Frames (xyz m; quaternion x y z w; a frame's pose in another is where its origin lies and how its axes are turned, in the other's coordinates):
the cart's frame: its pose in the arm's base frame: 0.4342 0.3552 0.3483 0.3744 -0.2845 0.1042 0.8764
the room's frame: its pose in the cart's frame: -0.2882 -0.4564 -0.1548 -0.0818 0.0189 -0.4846 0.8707
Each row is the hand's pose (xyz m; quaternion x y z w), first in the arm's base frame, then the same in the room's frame.
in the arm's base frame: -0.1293 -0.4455 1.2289 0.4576 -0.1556 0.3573 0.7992
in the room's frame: -0.2890 0.4029 1.5560 0.1522 0.2140 0.6175 0.7415
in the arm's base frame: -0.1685 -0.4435 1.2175 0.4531 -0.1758 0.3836 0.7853
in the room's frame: -0.3176 0.3742 1.5615 0.1624 0.2047 0.6431 0.7198
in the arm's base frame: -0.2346 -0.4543 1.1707 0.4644 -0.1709 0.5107 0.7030
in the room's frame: -0.3519 0.3001 1.5606 0.2098 0.2577 0.7197 0.6096
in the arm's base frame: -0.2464 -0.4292 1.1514 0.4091 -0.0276 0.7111 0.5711
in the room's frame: -0.3735 0.2914 1.5361 0.1758 0.4305 0.7911 0.3974
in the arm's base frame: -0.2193 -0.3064 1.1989 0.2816 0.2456 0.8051 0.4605
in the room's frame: -0.4401 0.3950 1.4823 0.0204 0.6483 0.7330 0.2049
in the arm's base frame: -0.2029 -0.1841 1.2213 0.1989 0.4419 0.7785 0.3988
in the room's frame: -0.5101 0.4748 1.4155 -0.0960 0.7721 0.6170 0.1181
